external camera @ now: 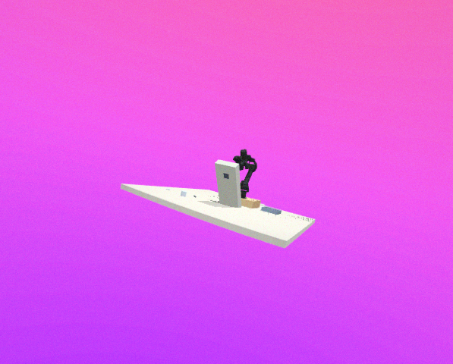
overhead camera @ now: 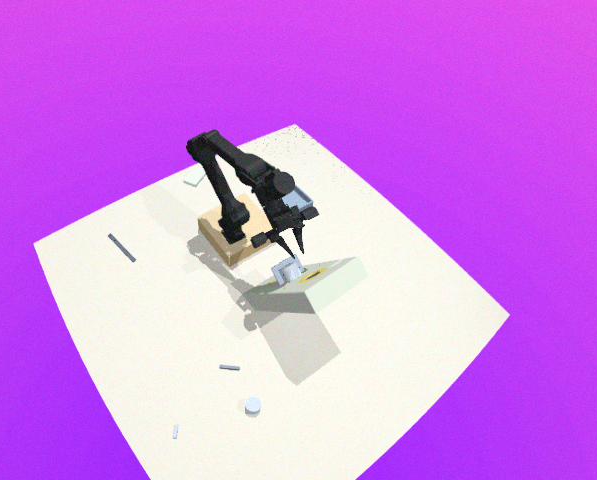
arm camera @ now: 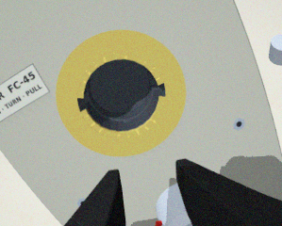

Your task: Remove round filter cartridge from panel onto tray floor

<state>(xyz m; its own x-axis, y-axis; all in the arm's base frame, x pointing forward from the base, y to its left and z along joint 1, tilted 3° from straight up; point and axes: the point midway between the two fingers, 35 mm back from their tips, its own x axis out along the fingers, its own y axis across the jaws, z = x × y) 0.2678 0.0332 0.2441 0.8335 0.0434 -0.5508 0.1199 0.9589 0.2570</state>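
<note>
Now: gripper tip 8 cm above the round filter cartridge and 2 cm past it. Also, from my gripper tip: blue tray: 39 cm behind, 27 cm below, 25 cm to the left; short bar: 28 cm below, 27 cm to the right, 8 cm ahead; grey service panel: 10 cm below, 3 cm ahead.
</note>
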